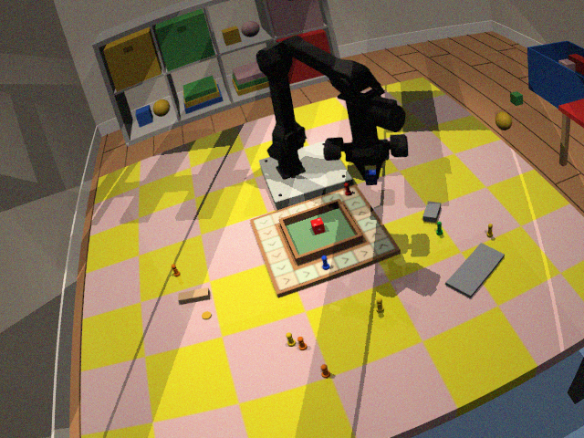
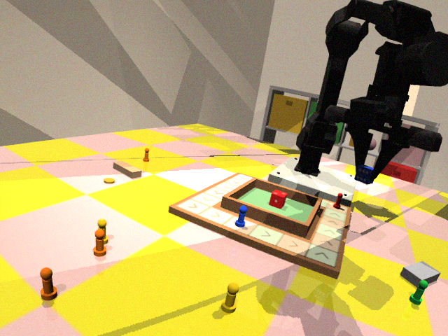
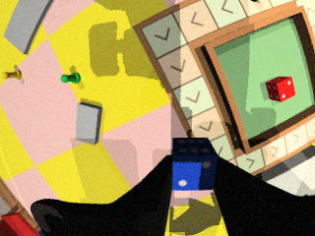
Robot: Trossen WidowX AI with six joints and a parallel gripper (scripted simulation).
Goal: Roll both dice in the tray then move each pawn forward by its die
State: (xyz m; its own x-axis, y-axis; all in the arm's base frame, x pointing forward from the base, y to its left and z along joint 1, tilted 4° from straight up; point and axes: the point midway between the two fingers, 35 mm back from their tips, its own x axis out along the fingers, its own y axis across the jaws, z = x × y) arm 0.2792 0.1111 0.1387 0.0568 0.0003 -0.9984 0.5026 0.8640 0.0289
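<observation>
Now: gripper tip 12 cm past the red pawn, 2 cm to the left of it and 9 cm above it. From my gripper tip the other things lie so: green pawn: 13 cm ahead, 10 cm to the left, 11 cm below; blue pawn: 9 cm ahead, 17 cm to the right, 9 cm below; small grey block: 6 cm ahead, 13 cm to the left, 11 cm below.
</observation>
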